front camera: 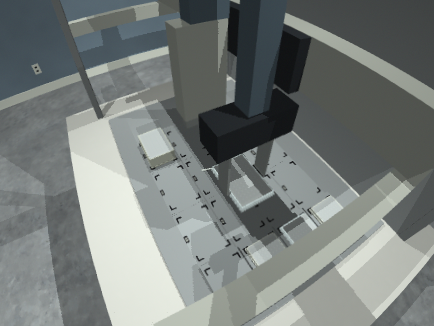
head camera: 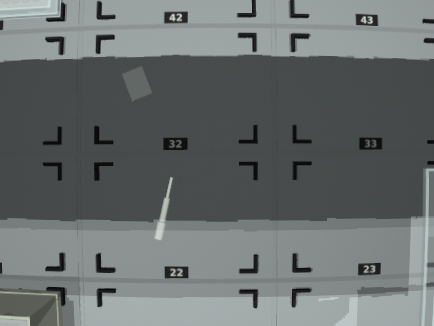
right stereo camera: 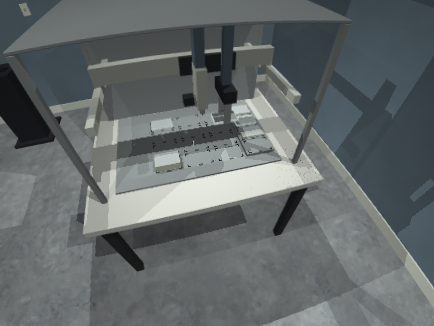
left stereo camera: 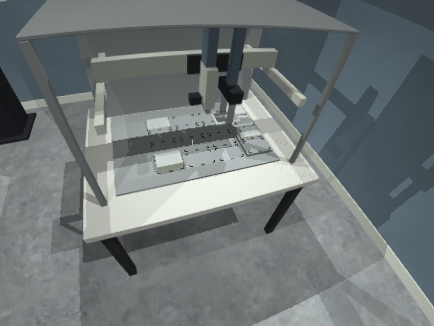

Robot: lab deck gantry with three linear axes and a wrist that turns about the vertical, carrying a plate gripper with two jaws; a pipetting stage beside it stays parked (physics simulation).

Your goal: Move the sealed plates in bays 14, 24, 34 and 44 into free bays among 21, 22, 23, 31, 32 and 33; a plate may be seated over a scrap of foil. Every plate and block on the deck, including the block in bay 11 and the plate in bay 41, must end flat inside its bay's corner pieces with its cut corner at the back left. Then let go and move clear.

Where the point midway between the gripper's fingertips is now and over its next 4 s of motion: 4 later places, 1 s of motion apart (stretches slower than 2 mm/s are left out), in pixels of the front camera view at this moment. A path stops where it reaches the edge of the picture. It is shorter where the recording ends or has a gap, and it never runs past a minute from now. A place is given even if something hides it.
My gripper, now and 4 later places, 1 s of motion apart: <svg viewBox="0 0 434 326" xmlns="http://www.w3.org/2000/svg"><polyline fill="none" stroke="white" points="241,180 240,192 238,202 237,211 238,206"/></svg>
